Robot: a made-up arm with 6 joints.
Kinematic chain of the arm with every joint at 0, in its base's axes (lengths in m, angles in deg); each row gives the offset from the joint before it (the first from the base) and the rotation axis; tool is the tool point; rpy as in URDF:
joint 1: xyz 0 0 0.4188 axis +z
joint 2: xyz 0 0 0 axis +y
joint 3: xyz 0.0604 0 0.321 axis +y
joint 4: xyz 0.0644 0 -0.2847 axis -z
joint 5: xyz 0 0 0 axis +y
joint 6: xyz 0.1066 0 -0.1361 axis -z
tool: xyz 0 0 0 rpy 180 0 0
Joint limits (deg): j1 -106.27..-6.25 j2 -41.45..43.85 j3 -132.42..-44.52 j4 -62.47..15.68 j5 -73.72..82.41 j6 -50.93..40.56
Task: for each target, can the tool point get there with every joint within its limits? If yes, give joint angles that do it. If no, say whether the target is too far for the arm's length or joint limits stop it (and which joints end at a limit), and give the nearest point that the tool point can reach.
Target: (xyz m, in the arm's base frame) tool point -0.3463 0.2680 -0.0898
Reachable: no: joint limits stop it (at a limit: joint 1, joint 2, joint 3, joint 5) | nearest point -0.1411 -0.2105 0.1998 | short by 0.596 m
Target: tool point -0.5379 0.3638 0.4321
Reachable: no: joint limits stop it (at a limit: joint 2, joint 3, joint 5) | nearest point -0.3043 0.2058 0.9427 | short by 0.583 m
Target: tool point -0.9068 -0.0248 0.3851
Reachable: no: too far | nearest point -0.2015 -0.3079 0.3761 | short by 0.760 m
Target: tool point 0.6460 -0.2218 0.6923
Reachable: yes | joints -19.46 31.92 -116.81 -32.40 34.29 -16.26
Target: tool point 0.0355 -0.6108 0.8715
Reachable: yes | joints -88.08 24.10 -122.91 -15.92 19.62 -16.78
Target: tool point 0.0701 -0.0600 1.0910
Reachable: yes | joints -94.82 -17.63 -109.65 -25.66 -51.76 26.92
